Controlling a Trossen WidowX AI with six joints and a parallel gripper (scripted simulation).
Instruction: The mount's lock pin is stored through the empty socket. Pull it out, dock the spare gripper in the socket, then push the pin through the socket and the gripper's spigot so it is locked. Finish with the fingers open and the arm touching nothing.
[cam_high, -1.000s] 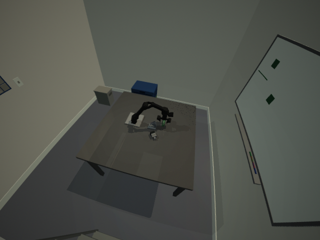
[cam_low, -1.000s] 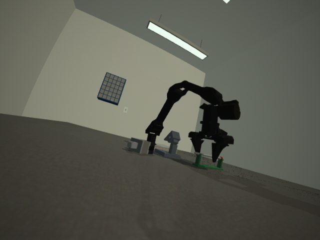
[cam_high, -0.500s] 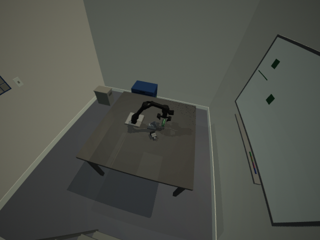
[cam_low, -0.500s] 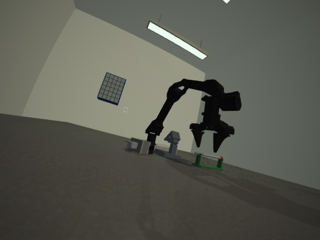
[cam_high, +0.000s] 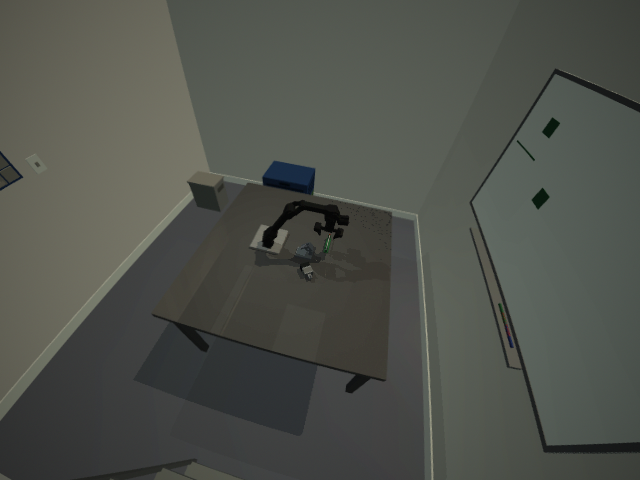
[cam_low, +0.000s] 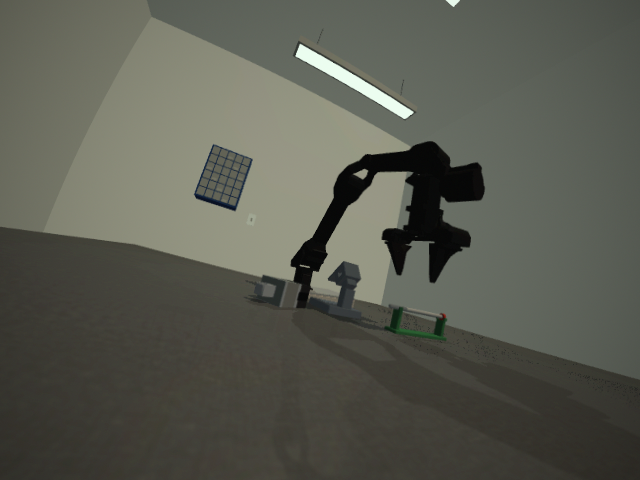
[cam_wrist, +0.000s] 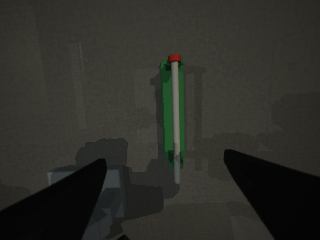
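My gripper tip is 60 mm past the spare gripper, 250 mm to the left of it and 90 mm above it. Round my gripper tip: green cradle (10 mm ahead, 30 mm to the left, 80 mm below); then grey mount (100 mm behind, 100 mm to the right, 50 mm below).
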